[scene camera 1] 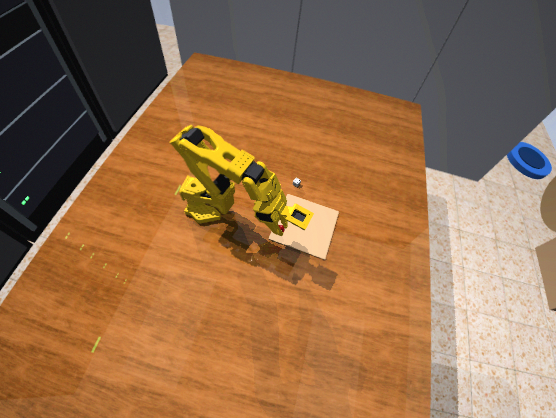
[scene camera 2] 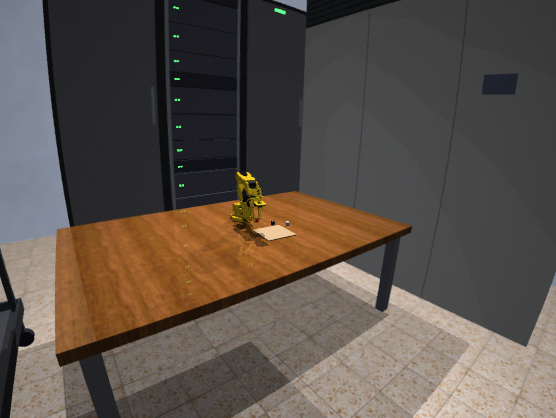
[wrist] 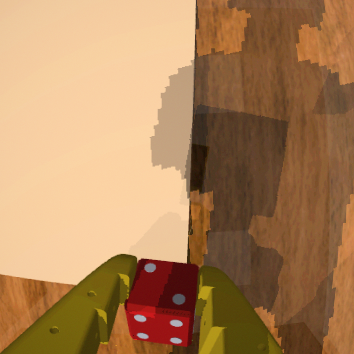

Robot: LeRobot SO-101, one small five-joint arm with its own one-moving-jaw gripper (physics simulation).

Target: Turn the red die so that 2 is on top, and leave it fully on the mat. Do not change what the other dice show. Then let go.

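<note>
The red die is pinched between the two jaws of my gripper. In the wrist view its larger visible face shows 2, and the face below that in the picture shows 4. The gripper is shut on the die and holds it above the near corner area of the pale mat, by its edge. The exact height is hard to tell. The die's other faces are hidden.
A white die stands on the wooden table beyond the mat. A black die stands near it in scene camera 2. The arm's shadow falls across the mat's edge.
</note>
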